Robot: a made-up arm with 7 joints.
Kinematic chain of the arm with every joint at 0, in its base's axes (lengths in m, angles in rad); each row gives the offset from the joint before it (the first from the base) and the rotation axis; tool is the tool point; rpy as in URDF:
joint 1: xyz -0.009 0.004 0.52 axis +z
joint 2: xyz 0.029 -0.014 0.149 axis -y
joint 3: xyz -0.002 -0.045 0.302 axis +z
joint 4: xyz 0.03 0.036 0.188 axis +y
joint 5: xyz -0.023 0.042 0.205 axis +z
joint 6: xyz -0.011 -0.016 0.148 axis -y
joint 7: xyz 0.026 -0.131 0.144 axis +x
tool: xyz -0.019 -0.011 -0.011 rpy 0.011 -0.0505 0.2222
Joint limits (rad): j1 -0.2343..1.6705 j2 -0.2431..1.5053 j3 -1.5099..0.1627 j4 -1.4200..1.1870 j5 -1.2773..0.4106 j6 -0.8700..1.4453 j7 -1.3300..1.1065
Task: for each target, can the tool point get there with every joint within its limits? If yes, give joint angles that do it. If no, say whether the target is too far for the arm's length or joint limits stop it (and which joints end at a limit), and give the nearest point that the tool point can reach.
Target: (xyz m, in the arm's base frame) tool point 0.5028 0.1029 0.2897
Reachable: no: joint limits stop it (at a limit: joint 1, joint 2, joint 3, joint 4, joint 6, joint 7) | nearest point 0.2091 -0.3202 0.3318 | short by 0.517 m
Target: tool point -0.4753 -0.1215 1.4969
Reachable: yes | joints -0.0137 0.4780 -1.0007 -0.0650 -0.0406 -0.5014 -0.4232
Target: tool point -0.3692 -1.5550 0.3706
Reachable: no: too far | nearest point -0.2279 -0.9433 0.5636 | short by 0.657 m
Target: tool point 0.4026 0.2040 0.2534
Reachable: no: joint limits stop it (at a limit: joint 1, joint 2, joint 3, joint 4, joint 6, joint 7) | nearest point 0.1734 -0.3012 0.3212 | short by 0.559 m
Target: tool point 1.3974 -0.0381 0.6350
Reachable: no: too far | nearest point 0.6631 -0.0161 1.0945 | short by 0.866 m
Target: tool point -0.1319 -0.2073 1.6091
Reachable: yes | joints -0.0879 0.2824 -0.5368 0.3677 0.1120 -0.0579 0.6544
